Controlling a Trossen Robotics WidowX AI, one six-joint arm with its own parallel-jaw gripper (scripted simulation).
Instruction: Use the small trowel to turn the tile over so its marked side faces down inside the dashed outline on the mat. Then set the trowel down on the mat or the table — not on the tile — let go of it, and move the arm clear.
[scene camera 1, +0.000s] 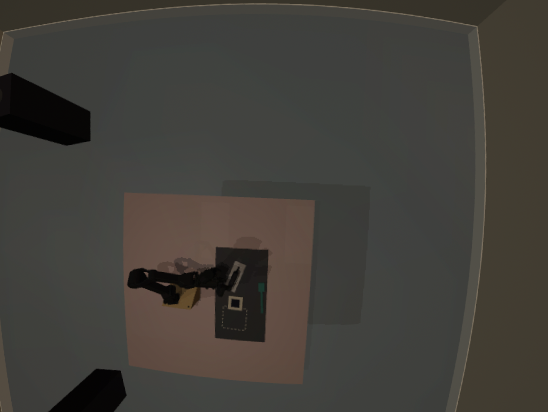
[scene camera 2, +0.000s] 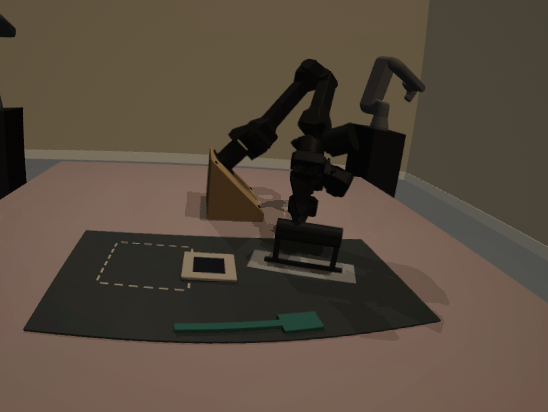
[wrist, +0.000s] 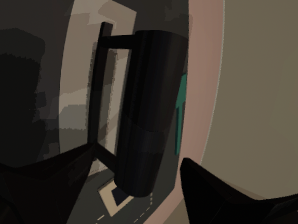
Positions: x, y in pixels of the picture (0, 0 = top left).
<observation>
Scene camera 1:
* dark mat: 256, 261
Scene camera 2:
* my gripper: 299, 223
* tile: 198, 266
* green trowel: 296, 322
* dark mat: 76, 303
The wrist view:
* my gripper: 138, 157
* dark mat: 39, 39
</observation>
